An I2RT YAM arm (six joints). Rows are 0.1 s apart.
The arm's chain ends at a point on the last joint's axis. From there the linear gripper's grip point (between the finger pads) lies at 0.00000 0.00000 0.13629 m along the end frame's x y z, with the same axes.
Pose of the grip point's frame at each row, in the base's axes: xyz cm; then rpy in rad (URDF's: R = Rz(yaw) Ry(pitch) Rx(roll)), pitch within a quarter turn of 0, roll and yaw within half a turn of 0:
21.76 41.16 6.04 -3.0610 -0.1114 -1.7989
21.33 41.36 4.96 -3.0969 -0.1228 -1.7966
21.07 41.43 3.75 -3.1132 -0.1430 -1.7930
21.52 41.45 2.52 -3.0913 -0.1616 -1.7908
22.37 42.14 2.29 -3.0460 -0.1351 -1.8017
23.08 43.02 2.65 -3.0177 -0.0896 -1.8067
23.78 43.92 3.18 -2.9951 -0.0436 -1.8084
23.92 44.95 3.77 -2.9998 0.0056 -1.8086
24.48 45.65 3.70 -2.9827 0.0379 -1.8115
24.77 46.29 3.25 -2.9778 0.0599 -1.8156
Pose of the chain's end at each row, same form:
21.03 42.88 19.54 -3.0610 -0.1114 -1.7989
21.11 43.12 18.47 -3.0969 -0.1228 -1.7966
21.12 43.41 17.23 -3.1132 -0.1430 -1.7930
21.33 43.74 15.95 -3.0913 -0.1616 -1.7908
21.52 44.22 15.73 -3.0460 -0.1351 -1.8017
21.73 44.59 16.12 -3.0177 -0.0896 -1.8067
21.98 44.96 16.65 -2.9951 -0.0436 -1.8084
22.03 45.33 17.26 -2.9998 0.0056 -1.8086
22.26 45.67 17.15 -2.9827 0.0379 -1.8115
22.42 46.05 16.67 -2.9778 0.0599 -1.8156

